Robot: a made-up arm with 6 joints. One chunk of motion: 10 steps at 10 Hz.
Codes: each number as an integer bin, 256 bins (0 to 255) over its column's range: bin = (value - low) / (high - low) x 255, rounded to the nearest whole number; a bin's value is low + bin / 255 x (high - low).
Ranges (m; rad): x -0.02..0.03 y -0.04..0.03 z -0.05..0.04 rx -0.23..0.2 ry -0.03..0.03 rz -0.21..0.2
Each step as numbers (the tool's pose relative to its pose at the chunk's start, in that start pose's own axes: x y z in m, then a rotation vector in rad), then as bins.
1 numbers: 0.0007 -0.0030 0.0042 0.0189 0.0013 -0.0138
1 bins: 106 135 154 148 133 122
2 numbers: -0.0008 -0.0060 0.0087 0.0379 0.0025 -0.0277
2 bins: 98 124 166 159 138 113
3 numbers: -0.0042 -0.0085 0.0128 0.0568 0.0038 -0.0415
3 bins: 81 115 178 170 144 105
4 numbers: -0.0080 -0.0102 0.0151 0.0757 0.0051 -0.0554
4 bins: 61 109 184 181 149 96
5 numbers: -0.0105 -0.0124 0.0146 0.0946 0.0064 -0.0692
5 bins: 48 101 183 192 155 88
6 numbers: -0.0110 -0.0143 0.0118 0.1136 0.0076 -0.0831
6 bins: 46 94 175 204 160 79
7 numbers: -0.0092 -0.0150 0.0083 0.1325 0.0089 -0.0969
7 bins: 55 91 165 215 165 70
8 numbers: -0.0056 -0.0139 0.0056 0.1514 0.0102 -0.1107
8 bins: 73 95 158 226 171 62
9 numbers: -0.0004 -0.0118 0.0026 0.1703 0.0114 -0.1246
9 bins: 100 103 149 237 176 53
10 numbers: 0.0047 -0.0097 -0.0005 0.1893 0.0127 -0.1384
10 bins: 126 110 140 249 181 45
